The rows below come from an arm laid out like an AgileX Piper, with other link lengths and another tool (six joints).
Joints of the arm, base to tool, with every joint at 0 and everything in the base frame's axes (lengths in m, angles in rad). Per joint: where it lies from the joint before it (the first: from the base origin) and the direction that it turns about. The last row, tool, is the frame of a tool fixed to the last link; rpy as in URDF.
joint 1: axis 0 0 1 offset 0 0 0.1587
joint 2: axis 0 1 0 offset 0 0 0
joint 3: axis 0 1 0 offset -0.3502 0 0.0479
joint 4: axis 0.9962 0 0.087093 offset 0.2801 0 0.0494
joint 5: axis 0 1 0 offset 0 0 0
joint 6: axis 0.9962 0 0.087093 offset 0.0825 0 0.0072
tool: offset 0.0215 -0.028 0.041 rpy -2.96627 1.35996 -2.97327
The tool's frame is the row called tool.
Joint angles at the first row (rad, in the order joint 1, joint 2, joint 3, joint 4, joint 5, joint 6):
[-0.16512, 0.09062, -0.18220, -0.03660, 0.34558, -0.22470]
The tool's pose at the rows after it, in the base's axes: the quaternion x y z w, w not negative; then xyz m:
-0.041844, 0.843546, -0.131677, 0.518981, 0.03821, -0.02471, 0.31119
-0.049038, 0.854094, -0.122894, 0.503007, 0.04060, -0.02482, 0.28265
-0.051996, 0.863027, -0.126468, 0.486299, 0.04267, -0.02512, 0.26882
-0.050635, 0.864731, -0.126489, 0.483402, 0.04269, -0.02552, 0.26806
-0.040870, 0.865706, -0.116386, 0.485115, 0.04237, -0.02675, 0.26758
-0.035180, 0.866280, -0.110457, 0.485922, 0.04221, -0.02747, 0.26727
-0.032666, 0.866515, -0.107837, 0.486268, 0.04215, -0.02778, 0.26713
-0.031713, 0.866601, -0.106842, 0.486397, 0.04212, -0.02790, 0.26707
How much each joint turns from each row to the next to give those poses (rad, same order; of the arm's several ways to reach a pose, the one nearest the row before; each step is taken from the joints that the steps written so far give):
[0.08217, -0.06414, 0.08750, -0.05750, -0.03124, 0.08322]
[0.02251, -0.03315, 0.07700, -0.01762, -0.00205, 0.02374]
[-0.00014, -0.00376, 0.03414, -0.01562, 0.00716, 0.00478]
[0.00006, 0.00004, 0.00003, -0.00690, 0.00670, 0.00808]
[-0.00002, -0.00059, 0.00000, 0.00008, 0.00000, 0.02826]
[0.00008, -0.00006, -0.00003, -0.00023, 0.00010, 0.01679]
[-0.00006, 0.00007, 0.00002, 0.00014, -0.00010, 0.00716]
[0.00003, -0.00004, 0.00001, -0.00005, 0.00005, 0.00283]

